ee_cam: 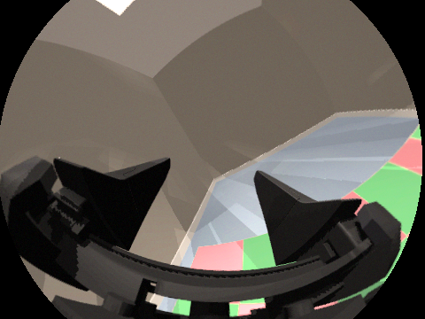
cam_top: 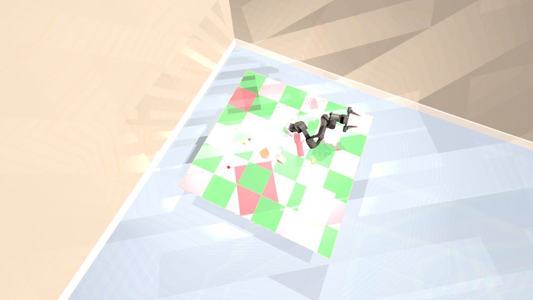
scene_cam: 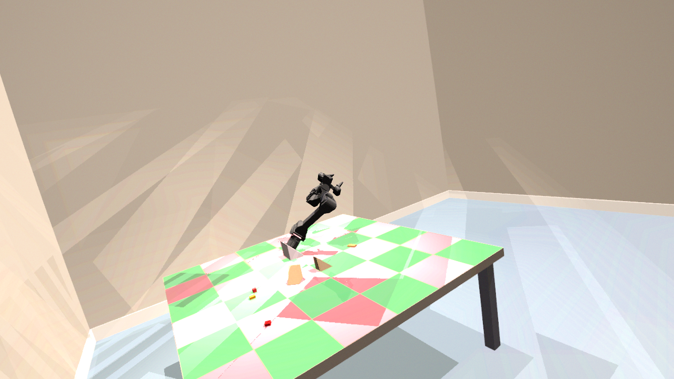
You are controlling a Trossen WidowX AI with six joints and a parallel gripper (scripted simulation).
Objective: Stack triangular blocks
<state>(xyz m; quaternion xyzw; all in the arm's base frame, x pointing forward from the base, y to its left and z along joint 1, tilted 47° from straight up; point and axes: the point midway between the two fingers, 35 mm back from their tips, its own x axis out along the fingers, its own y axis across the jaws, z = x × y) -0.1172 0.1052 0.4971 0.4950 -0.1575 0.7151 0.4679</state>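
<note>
My gripper tip is 37 cm short of the triangular block, 60 cm to the left of it and 32 cm above it.
</note>
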